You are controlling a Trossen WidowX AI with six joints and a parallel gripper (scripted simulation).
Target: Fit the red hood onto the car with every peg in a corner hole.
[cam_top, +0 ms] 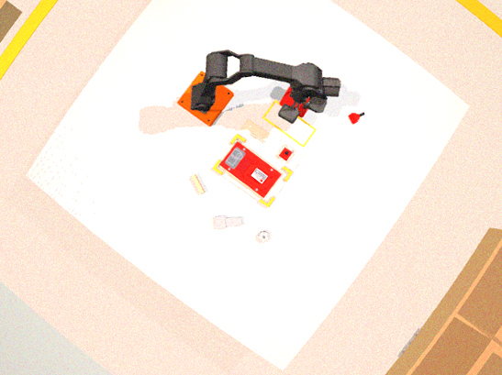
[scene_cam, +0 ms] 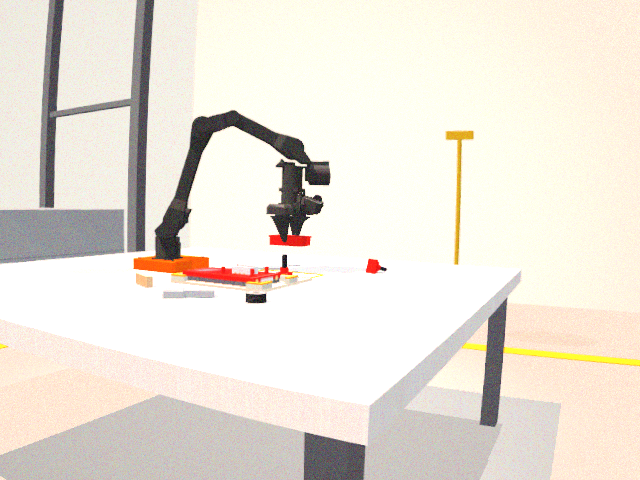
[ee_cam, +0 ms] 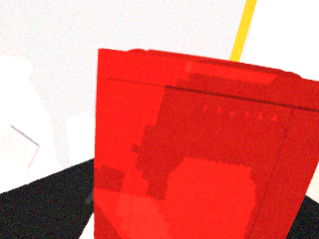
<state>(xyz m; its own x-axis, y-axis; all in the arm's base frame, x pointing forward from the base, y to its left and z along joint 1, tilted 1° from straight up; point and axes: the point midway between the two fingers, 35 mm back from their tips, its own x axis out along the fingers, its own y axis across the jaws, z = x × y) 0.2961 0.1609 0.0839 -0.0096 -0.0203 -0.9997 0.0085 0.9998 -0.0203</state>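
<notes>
Now: the grey engine block 28 cm to the right of my gripper tip, 6 cm below it and 2 cm ahead of it. From my gripper tip the other things lie so: white block 49 cm to the right, 7 cm below; then tan bar 42 cm to the right, 16 cm behind, 7 cm below; then red hood 1 cm above.
</notes>
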